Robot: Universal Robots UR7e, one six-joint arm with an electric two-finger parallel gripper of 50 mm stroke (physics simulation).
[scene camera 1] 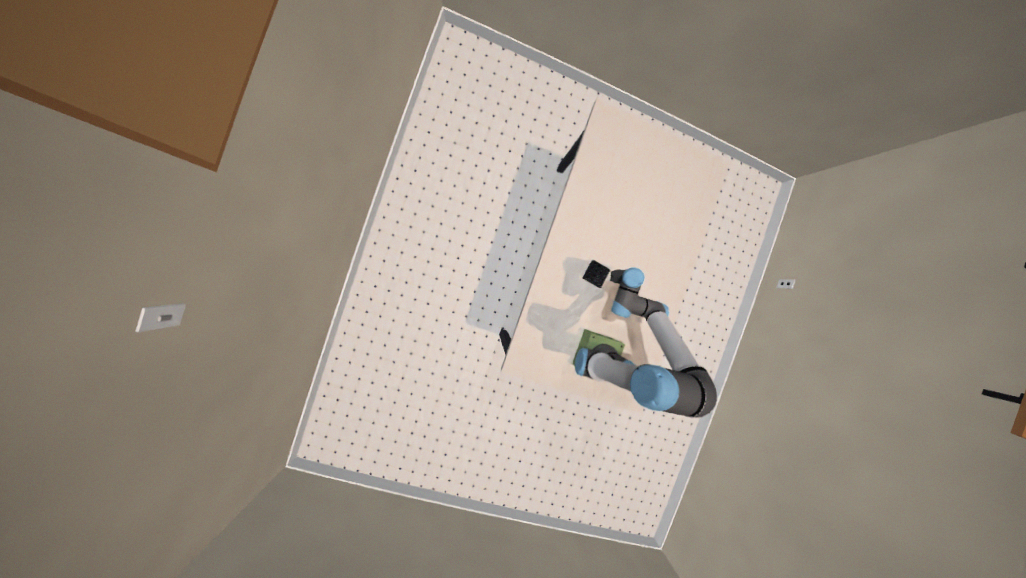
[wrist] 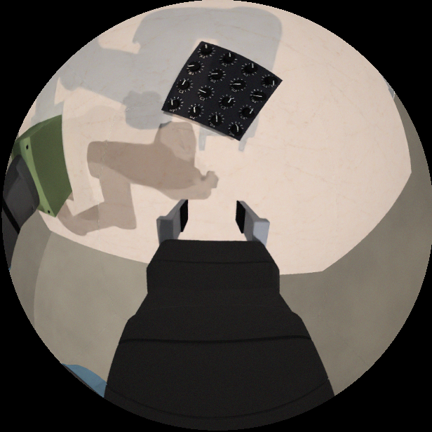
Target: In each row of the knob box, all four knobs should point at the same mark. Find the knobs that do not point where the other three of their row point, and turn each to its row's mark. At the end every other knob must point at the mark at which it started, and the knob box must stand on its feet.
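Observation:
The black knob box (scene camera 1: 595,273) (wrist: 226,80) lies on the table with its knobs showing, turned at an angle in the wrist view. Its white pointer lines are small. In the row farthest from the gripper, the right-end knob (wrist: 270,80) seems to point rightward, while the other three point roughly away from the gripper. In the third row, the second knob (wrist: 205,92) seems to point more to the left than its neighbours. The other pointers are hard to compare. My gripper (wrist: 211,209) is open and empty, raised above the table and apart from the box.
A green block (scene camera 1: 603,338) (wrist: 52,167) stands under the arm's base, left in the wrist view. The table top (scene camera 1: 646,179) (wrist: 325,150) carries arm shadows. The forearm (scene camera 1: 671,341) reaches over the table. A pegboard floor (scene camera 1: 402,323) surrounds it.

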